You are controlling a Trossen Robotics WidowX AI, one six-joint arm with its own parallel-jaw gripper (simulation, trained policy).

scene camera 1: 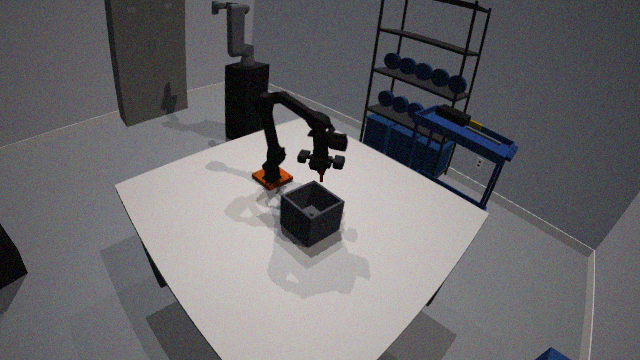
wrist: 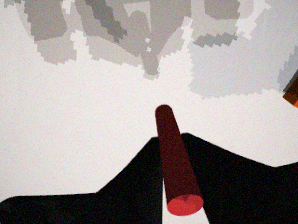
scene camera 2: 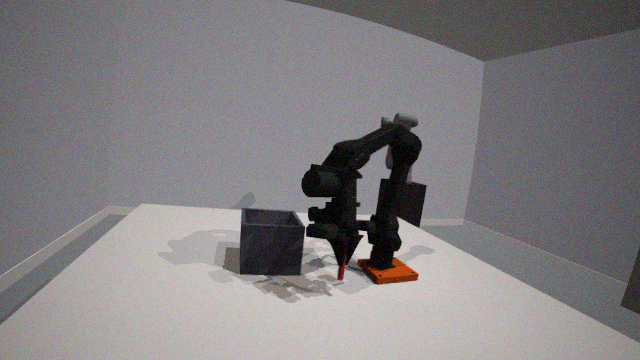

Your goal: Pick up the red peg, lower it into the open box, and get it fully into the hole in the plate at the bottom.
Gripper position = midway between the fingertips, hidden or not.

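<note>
I can see my gripper [scene camera 2: 342,265] and a dark box [scene camera 2: 271,241]. Scene camera 1 gives me the box [scene camera 1: 308,230] again, together with my gripper [scene camera 1: 321,174]. In the wrist view there is a red peg [wrist: 181,186], and my gripper [wrist: 170,141] is there as well, while the dark box is out of frame in the wrist view.
</note>
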